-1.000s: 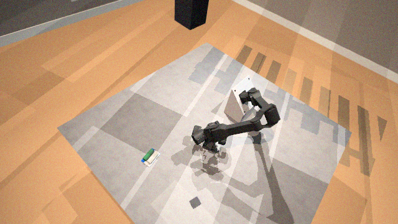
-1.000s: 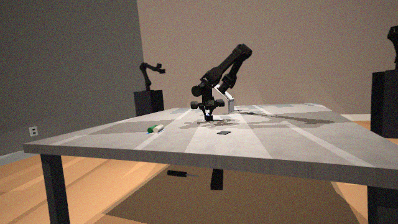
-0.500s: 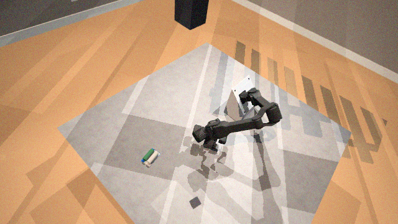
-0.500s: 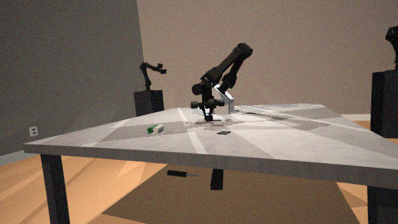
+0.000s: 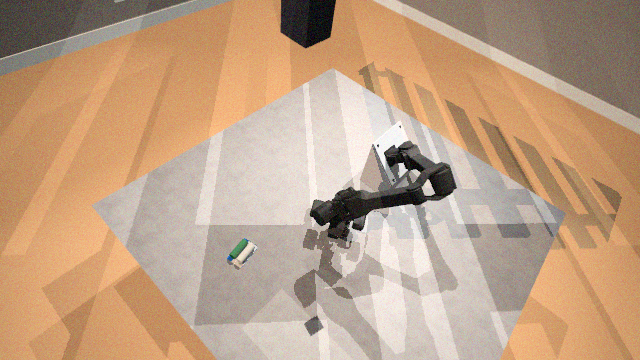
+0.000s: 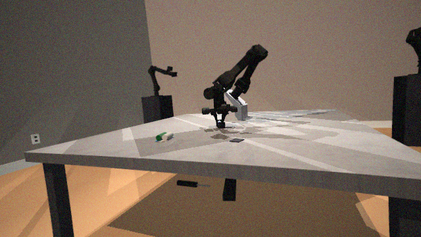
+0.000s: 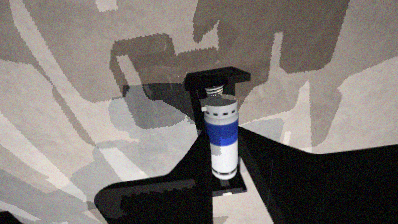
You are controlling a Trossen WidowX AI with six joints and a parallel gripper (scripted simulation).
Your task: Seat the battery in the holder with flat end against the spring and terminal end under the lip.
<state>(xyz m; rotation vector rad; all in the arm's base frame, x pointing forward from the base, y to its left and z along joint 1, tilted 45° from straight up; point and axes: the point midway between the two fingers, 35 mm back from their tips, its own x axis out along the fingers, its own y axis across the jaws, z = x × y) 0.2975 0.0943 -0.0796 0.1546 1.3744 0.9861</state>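
Now: gripper tip 1 cm below the battery.
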